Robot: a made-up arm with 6 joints.
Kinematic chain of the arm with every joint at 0, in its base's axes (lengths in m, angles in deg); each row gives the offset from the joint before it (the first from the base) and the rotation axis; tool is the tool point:
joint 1: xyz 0 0 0.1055 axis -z
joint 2: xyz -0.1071 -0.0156 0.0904 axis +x
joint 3: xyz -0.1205 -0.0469 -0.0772 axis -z
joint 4: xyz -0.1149 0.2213 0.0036 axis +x
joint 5: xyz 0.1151 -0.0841 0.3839 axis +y
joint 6: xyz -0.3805 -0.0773 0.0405 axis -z
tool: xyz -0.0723 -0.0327 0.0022
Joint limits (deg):
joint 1: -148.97..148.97
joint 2: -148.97..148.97
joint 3: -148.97..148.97
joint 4: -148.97..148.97
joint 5: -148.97..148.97
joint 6: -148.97..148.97
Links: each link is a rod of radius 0.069 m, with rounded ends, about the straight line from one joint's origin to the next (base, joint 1, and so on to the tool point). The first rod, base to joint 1, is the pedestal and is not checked.
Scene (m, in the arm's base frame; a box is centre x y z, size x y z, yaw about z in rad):
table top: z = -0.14
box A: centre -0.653 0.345 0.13 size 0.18 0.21 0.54 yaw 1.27
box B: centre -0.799 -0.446 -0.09 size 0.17 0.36 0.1 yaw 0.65
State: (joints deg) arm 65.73 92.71 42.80 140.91 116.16 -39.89
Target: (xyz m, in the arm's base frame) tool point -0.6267 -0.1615 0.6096
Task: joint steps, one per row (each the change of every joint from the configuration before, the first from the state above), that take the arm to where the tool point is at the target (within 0.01 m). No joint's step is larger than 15 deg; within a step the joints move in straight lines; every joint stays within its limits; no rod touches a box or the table.
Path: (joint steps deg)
1: -14.77 9.38 5.22 -2.98 -3.45 3.51
2: -14.77 9.37 5.22 -2.99 -3.45 3.51
3: -14.77 9.38 5.22 -2.98 -3.45 3.50
4: -14.77 9.38 5.22 -2.98 -3.45 3.51
5: -14.76 9.37 5.22 -2.99 -3.45 3.51
6: -14.77 9.38 5.22 -2.98 -3.44 3.51
7: 0.55 -1.99 4.05 -8.23 -6.58 -12.62
8: 0.55 -1.99 4.04 -8.24 -6.58 -12.63
9: 0.55 -1.99 4.05 -8.23 -6.58 -12.62
10: 0.55 -1.99 4.04 -8.23 -6.58 -12.62
11: 8.49 -5.20 14.49 -4.39 -4.99 14.09
12: 8.50 -5.21 14.48 -4.40 -4.99 14.09

